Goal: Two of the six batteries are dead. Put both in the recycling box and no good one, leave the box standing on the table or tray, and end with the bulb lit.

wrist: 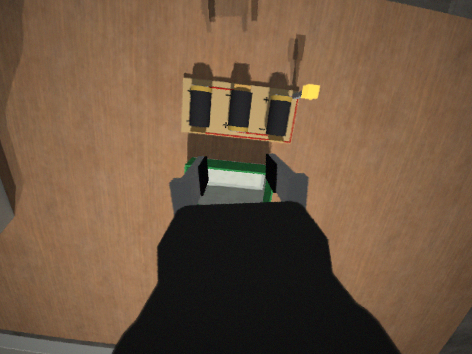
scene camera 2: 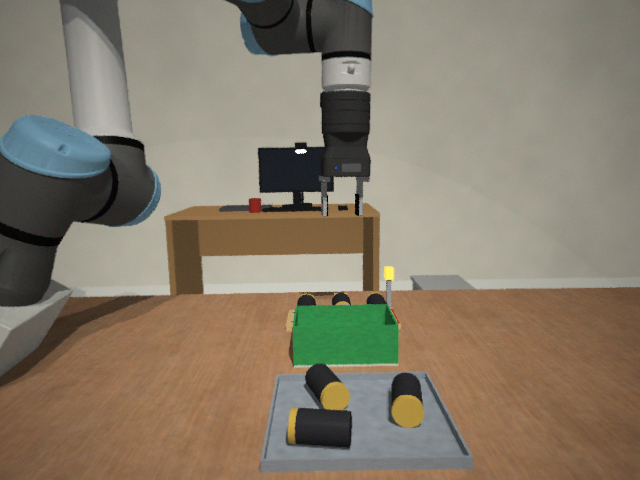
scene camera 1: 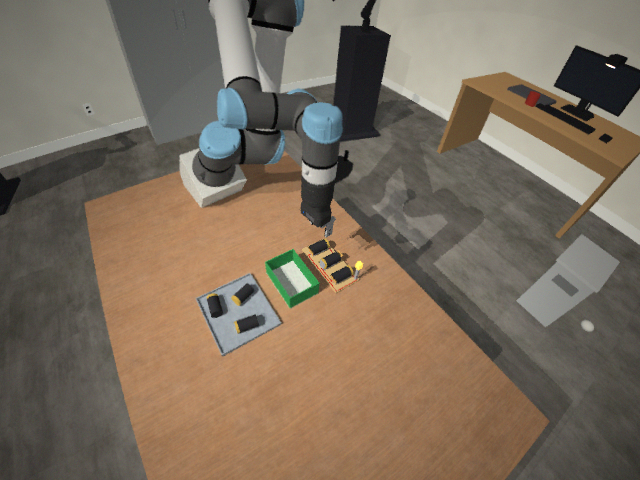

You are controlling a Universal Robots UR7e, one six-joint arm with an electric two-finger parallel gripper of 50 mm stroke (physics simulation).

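Places are measured from the arm's base along level axes (x ahead, y left, z up), in millimetres.
Pixels of known places: gripper, between the fingertips: (wrist: 236, 167) (scene camera 2: 341, 215) (scene camera 1: 320, 228); arm's base, origin of its link: (scene camera 1: 213, 167).
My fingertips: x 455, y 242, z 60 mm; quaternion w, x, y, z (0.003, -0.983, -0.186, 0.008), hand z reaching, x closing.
For each thing: its middle in the pictures, then the offset to it from my fingertips. Level surfaces: height alone.
- wooden holder, middle of its body: (wrist: 240, 111) (scene camera 2: 341, 297) (scene camera 1: 330, 256) 10 mm back, 48 mm left, 156 mm down
- bulb, middle of its body: (wrist: 310, 91) (scene camera 2: 388, 273) (scene camera 1: 359, 265) 71 mm ahead, 104 mm left, 121 mm down
- green recycling box, middle of its body: (scene camera 2: 343, 333) (wrist: 228, 190) (scene camera 1: 291, 277) 17 mm ahead, 90 mm right, 172 mm down
- grey tray, middle of its body: (scene camera 2: 358, 413) (scene camera 1: 237, 311) 65 mm ahead, 271 mm right, 196 mm down
- bulb's thin post, middle of its body: (scene camera 2: 388, 294) 71 mm ahead, 104 mm left, 162 mm down
- wooden table top, height of its surface: 202 mm down
My gripper (scene camera 1: 329, 227) (scene camera 2: 341, 205) (wrist: 236, 167) is open and empty, high above the table near the holder and box. Three black batteries, left (scene camera 1: 318, 246) (scene camera 2: 306, 300) (wrist: 200, 107), middle (scene camera 1: 331, 259) (scene camera 2: 341, 298) (wrist: 240, 107) and right (scene camera 1: 341, 274) (scene camera 2: 375, 298) (wrist: 278, 116), lie in the wooden holder (wrist: 218, 107). The bulb (scene camera 1: 358, 265) (scene camera 2: 388, 273) (wrist: 310, 92) at its right end is bright yellow. The green recycling box (scene camera 1: 305, 295) (scene camera 2: 345, 335) stands upright on the table; its visible inside is empty. Three batteries (scene camera 1: 215, 305) (scene camera 1: 242, 293) (scene camera 1: 247, 323) lie on the grey tray (scene camera 1: 232, 317) (scene camera 2: 372, 449).
The box stands between the holder and the tray. The bulb's thin post (scene camera 2: 388, 294) rises above the holder. The robot's pale base block (scene camera 1: 211, 191) is at the back left of the wooden table top (scene camera 1: 361, 377). A desk (scene camera 1: 542, 134) with a monitor stands beyond the table.
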